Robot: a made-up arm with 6 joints.
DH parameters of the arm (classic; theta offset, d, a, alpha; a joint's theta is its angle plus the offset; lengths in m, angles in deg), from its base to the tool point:
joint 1: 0 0.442 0 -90
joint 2: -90 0 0.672 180
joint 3: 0 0 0 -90
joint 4: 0 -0.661 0 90
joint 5: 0 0.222 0 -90
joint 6: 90 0 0 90
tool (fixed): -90 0 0 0
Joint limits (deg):
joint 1: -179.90..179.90
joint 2: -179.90..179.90
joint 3: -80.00..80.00
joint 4: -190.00..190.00
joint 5: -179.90..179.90
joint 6: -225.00..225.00
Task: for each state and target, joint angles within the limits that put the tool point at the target. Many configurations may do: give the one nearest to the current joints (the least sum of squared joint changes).
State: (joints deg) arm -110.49 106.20 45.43 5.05 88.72 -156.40
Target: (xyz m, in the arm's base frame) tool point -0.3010 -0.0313 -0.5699
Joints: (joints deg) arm -127.09 129.61 13.13 -4.76 88.72 -156.40
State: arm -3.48 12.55 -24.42 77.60 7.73 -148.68
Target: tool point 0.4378 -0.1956 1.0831
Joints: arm -15.69 -19.05 -36.24 71.65 7.73 -148.68
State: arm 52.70 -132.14 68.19 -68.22 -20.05 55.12
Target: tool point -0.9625 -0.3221 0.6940
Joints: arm 16.02 -117.09 27.81 -78.57 -20.05 55.12
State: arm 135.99 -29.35 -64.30 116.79 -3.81 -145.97
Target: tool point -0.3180 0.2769 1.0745
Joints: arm 128.20 -24.46 -40.18 110.74 -3.81 -145.97
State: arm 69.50 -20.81 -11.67 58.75 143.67 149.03
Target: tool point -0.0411 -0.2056 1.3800
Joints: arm 55.94 -57.95 -18.22 68.57 143.67 149.03
